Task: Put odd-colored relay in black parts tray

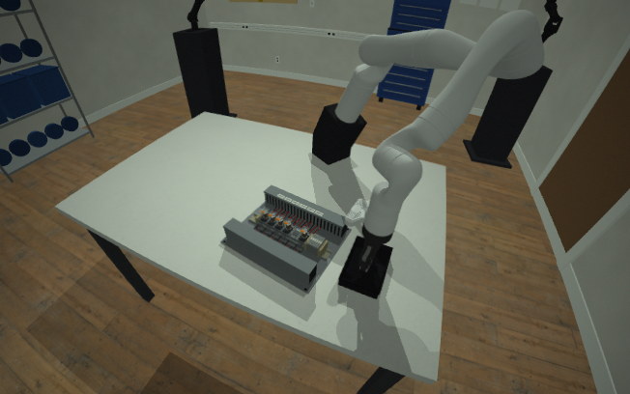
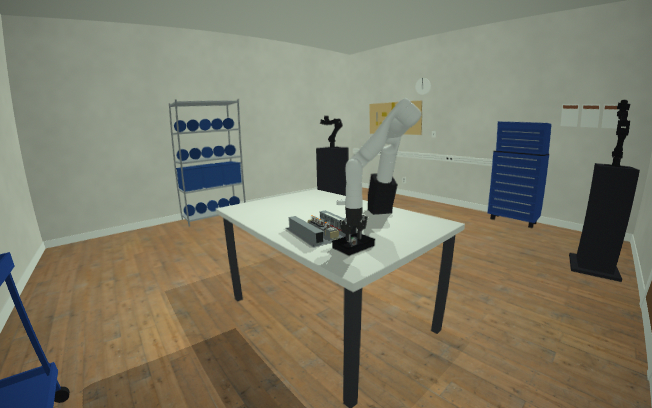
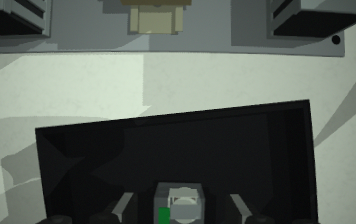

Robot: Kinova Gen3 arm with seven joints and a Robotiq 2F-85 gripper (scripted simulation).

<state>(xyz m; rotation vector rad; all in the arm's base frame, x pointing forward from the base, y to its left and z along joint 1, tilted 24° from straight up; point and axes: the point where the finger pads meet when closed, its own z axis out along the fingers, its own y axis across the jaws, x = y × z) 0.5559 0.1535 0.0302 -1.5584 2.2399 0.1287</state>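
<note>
Now: hand 20 mm above the relay. The rest, counted from my hand: grey relay panel (60 mm behind, 250 mm to the right, 20 mm below); black parts tray (30 mm below).
</note>
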